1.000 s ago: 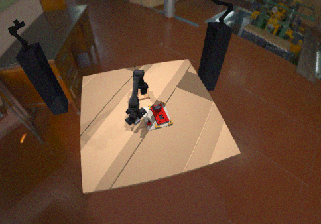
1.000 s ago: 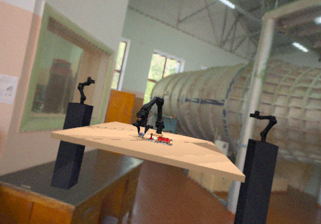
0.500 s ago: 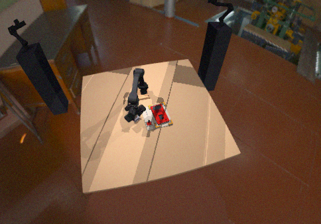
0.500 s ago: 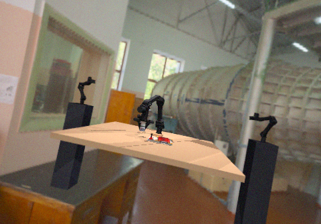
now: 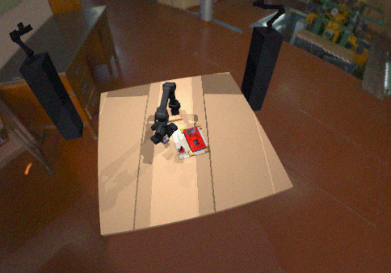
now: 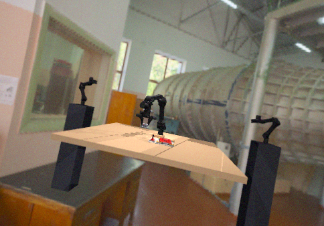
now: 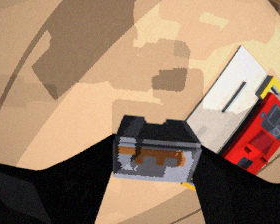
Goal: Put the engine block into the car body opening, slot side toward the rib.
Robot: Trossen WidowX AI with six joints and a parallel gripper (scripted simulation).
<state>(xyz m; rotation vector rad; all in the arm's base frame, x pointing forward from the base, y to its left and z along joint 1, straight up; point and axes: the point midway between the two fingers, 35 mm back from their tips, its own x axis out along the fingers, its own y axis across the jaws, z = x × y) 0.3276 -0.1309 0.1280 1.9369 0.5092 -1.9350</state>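
My gripper tip is right at the engine block.
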